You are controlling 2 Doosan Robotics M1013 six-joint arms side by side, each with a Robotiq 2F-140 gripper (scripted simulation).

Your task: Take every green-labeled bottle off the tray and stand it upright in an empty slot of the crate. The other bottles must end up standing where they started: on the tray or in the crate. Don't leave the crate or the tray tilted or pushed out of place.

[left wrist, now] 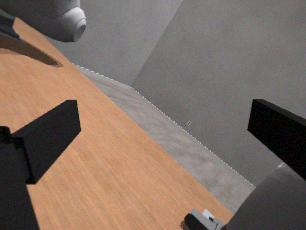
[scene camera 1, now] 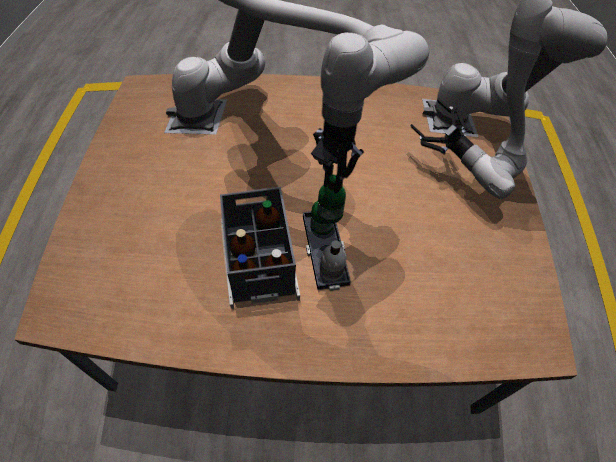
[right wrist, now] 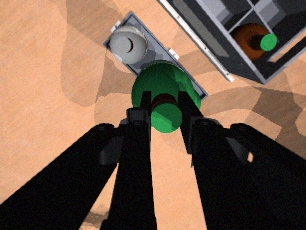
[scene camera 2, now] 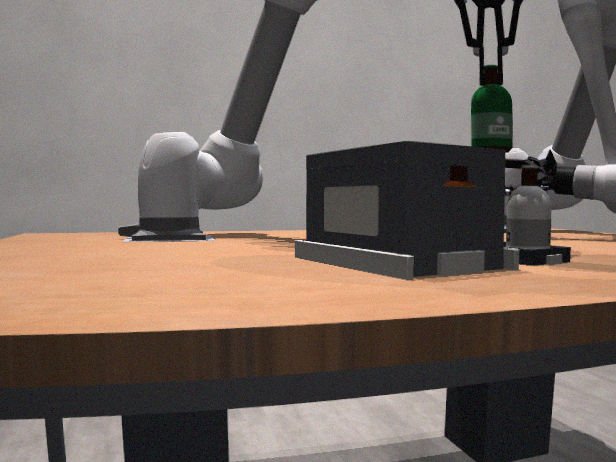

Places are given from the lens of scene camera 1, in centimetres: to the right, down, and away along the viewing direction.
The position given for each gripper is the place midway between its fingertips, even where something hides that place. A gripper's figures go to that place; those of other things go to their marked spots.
right gripper (scene camera 1: 332,186): 6, -12, 121
crate (scene camera 1: 237,216): -22, -5, 144
tray (scene camera 1: 317,243): 3, 4, 147
green bottle (scene camera 1: 330,208): 6, -6, 123
The marked spots on the green bottle and the tray are 26 cm apart.
